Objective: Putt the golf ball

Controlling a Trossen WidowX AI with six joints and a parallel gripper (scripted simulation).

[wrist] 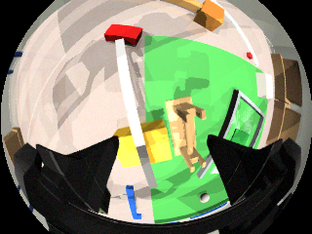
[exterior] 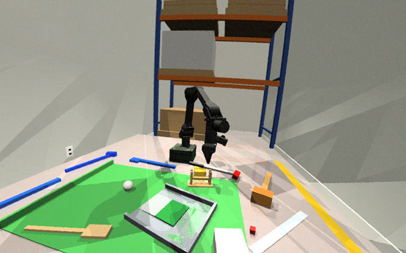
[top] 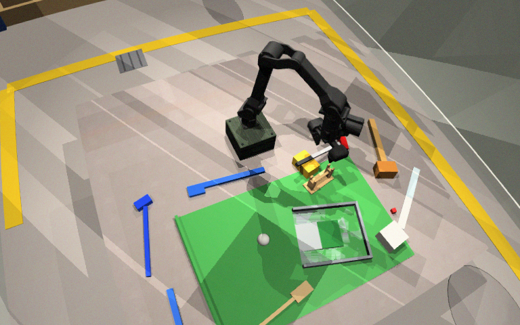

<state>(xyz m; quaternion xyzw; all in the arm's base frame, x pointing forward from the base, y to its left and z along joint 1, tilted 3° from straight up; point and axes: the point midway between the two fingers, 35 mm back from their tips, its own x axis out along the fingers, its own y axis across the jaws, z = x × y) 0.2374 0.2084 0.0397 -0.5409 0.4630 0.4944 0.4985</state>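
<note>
My gripper tip is 60 mm short of the wooden stand, 30 mm to the left of it and 70 mm above it. From my gripper tip the other things lie so: green mat: 240 mm ahead, 200 mm to the right, 100 mm below; then small red cube: 270 mm ahead, 200 mm to the left, 100 mm below; then yellow block: 20 mm behind, 50 mm to the right, 80 mm below.
</note>
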